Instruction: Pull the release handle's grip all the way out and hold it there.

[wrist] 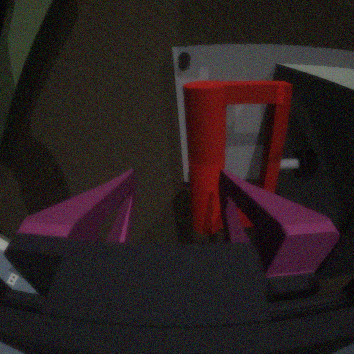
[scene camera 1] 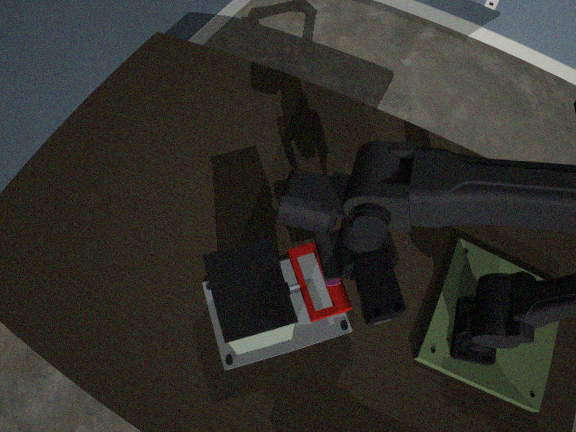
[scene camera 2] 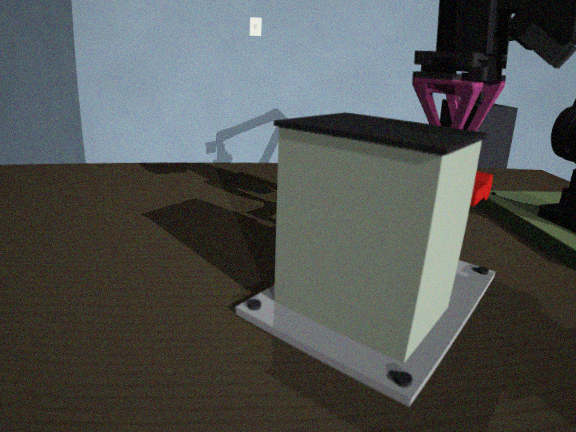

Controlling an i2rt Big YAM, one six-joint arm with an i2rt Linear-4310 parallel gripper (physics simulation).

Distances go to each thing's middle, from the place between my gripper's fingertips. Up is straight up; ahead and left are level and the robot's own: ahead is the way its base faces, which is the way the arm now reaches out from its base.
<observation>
I see the red release handle (scene camera 1: 340, 300) 6 cm ahead of my hand, 3 cm to the left of it and 3 cm below it. The rest, counted from my hand: grey base plate (scene camera 2: 403, 382): 10 cm ahead, 5 cm to the left, 13 cm below.
</observation>
